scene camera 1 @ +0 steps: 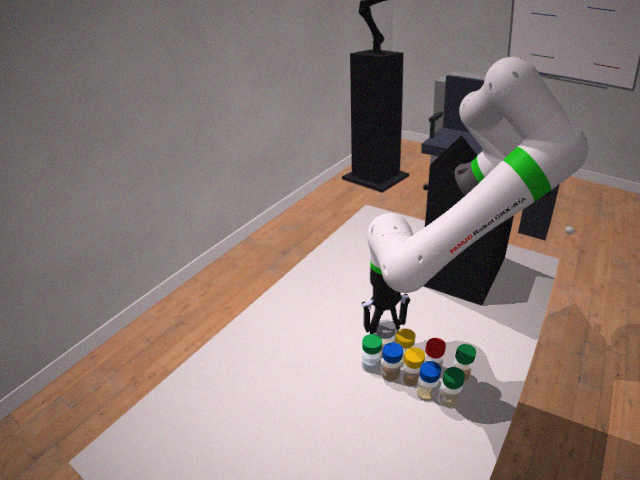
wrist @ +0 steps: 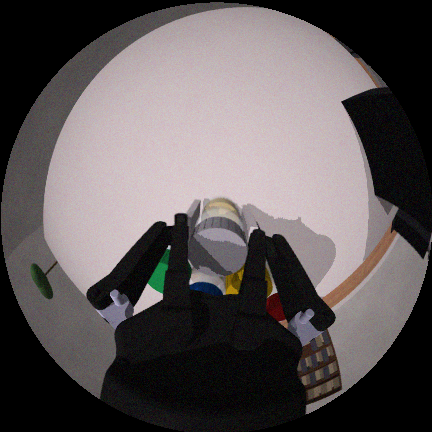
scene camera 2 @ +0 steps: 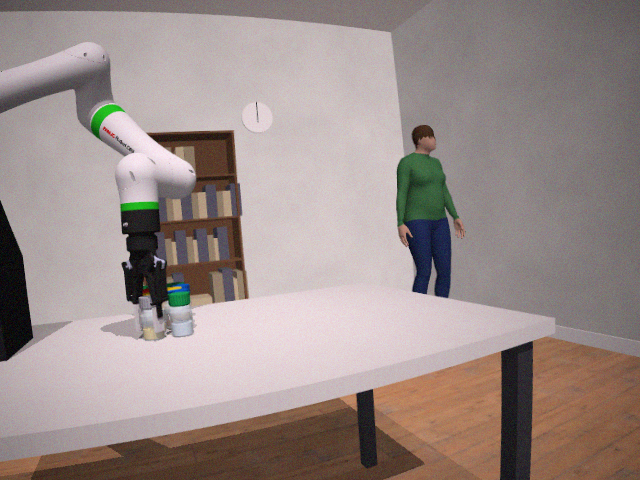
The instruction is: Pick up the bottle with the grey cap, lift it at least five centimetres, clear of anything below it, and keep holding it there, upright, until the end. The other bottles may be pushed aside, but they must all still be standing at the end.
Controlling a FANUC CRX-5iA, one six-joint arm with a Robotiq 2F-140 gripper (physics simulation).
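Frame: origin at the arm's base, x ahead, y left, z up, level; millimetres.
Where they show: gripper, fingertip midpoint: (scene camera 1: 383, 343) (wrist: 220, 211) (scene camera 2: 150, 330); arm's base, link origin: (scene camera 1: 470, 185).
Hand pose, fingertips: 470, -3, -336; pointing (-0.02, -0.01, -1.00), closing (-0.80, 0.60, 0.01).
Note:
Things, the pixels of their top centre, and the offset from my fingertips, as dx, dy, dz. Level surfaces: height alone.
- bottle with the grey cap, top centre: (wrist: 217, 255) (scene camera 2: 149, 296) (scene camera 1: 386, 325) +7, +9, +83
- green-capped bottle, top centre: (wrist: 164, 280) (scene camera 2: 178, 293) (scene camera 1: 372, 340) +78, +14, +82
- blue-capped bottle, top centre: (wrist: 201, 308) (scene camera 1: 392, 349) +71, +77, +82
- white table, surface height: dz -23
The bottle with the grey cap (scene camera 1: 386, 330) (scene camera 2: 149, 332) (wrist: 220, 247) stands upright at the near left corner of the bottle group, its base at table level in the scene camera 2 view. My gripper (scene camera 1: 385, 327) (scene camera 2: 149, 314) (wrist: 220, 211) points down over it and is shut on it, one finger on each side. In the scene camera 1 view the bottle's body is mostly hidden behind a green-capped bottle (scene camera 1: 371, 345) (scene camera 2: 179, 307) (wrist: 167, 275) and a blue-capped bottle (scene camera 1: 392, 353) (wrist: 206, 289). Both stand close beside it.
A yellow-capped bottle (scene camera 1: 405, 337) (wrist: 248, 281) stands close by. Another yellow-capped bottle (scene camera 1: 414, 357), a red-capped one (scene camera 1: 435, 347) (wrist: 275, 306), a blue-capped one (scene camera 1: 430, 372) and two green-capped ones (scene camera 1: 465, 354) (scene camera 1: 453, 378) stand on the white table (scene camera 1: 232, 387) (scene camera 2: 310, 356).

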